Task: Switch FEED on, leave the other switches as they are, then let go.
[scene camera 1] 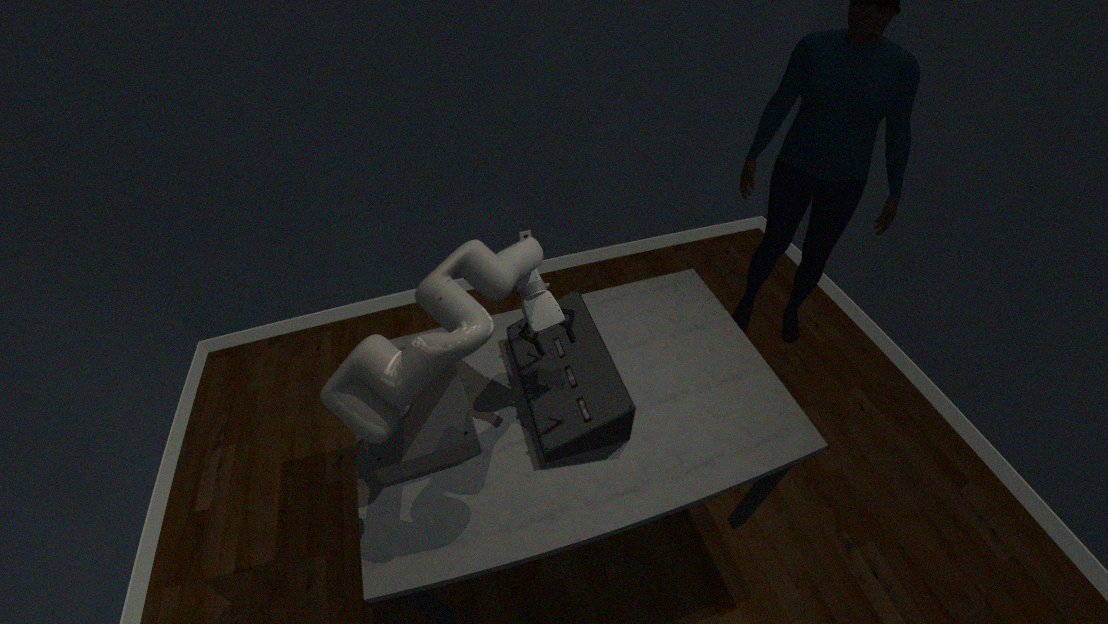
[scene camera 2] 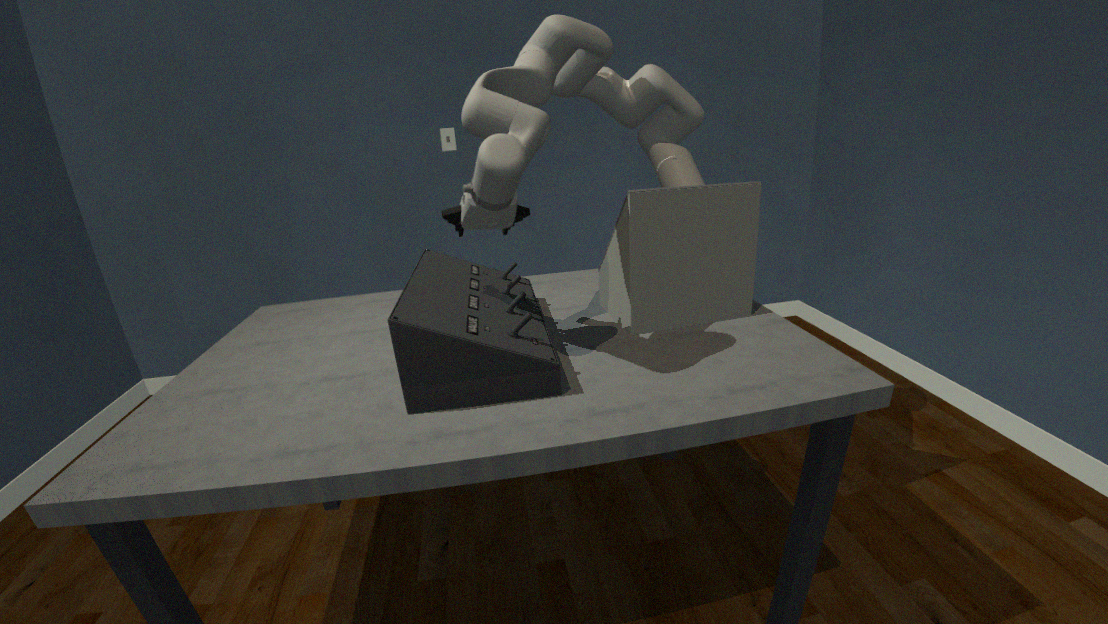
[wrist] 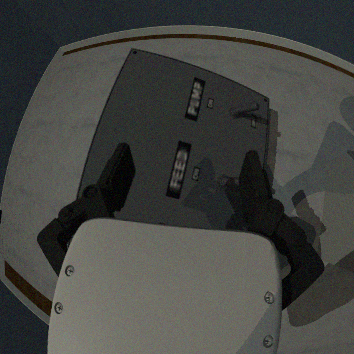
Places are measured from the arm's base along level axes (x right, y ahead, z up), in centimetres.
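Pixels of known places: gripper, fingertip midpoint: (scene camera 1: 558, 349) (scene camera 2: 482, 229) (wrist: 186, 159); arm's base at its link origin: (scene camera 2: 696, 218).
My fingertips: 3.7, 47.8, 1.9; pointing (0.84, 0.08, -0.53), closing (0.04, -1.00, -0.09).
Note:
For each thing: its top centre in the pictures, then the offset to it from my fingertips, as dx, dy, dz. "spot": a spot on its surface instead. Level surfaces: height alone.
- FEED label at its top centre: (wrist: 178, 168) (scene camera 2: 474, 282) (scene camera 1: 570, 375) +1.7, +2.9, -11.7
- mark at a spot on its surface: (wrist: 196, 173) spot: +1.5, +0.3, -13.1
- FEED lever at its top centre: (wrist: 237, 179) (scene camera 2: 511, 275) +0.9, -5.4, -11.0
- PUMP label at its top centre: (wrist: 194, 96) (scene camera 1: 583, 408) +13.7, +1.6, -11.7
- PUMP lever at its top centre: (wrist: 247, 102) +12.8, -6.6, -11.0
- table at its surface level: dz -23.9
The dark sloped switch box (scene camera 1: 600, 387) (scene camera 2: 465, 379) (wrist: 145, 100) stands on the table. In the wrist view, the FEED label (wrist: 178, 170) has a small ON mark (wrist: 196, 173) beside it; the FEED lever (wrist: 226, 181) is mostly hidden behind a finger and in shadow. The PUMP label (wrist: 195, 99) and PUMP lever (wrist: 246, 110) lie above it. In scene camera 2, the levers all lean toward the robot base, away from the labels. The FEED lever (scene camera 2: 514, 284) is second from the far end. My gripper (scene camera 1: 556, 346) (scene camera 2: 483, 231) (wrist: 186, 159) is open and empty above the box, touching no lever.
Two further levers (scene camera 2: 517, 303) (scene camera 2: 524, 324) stand at the box's end nearest scene camera 2. A pale wedge-shaped block (scene camera 2: 690, 255) (scene camera 1: 445, 426) stands by the arm's base on the table (scene camera 1: 674, 449) (scene camera 2: 271, 418). A person (scene camera 1: 845, 116) stands beyond the table.

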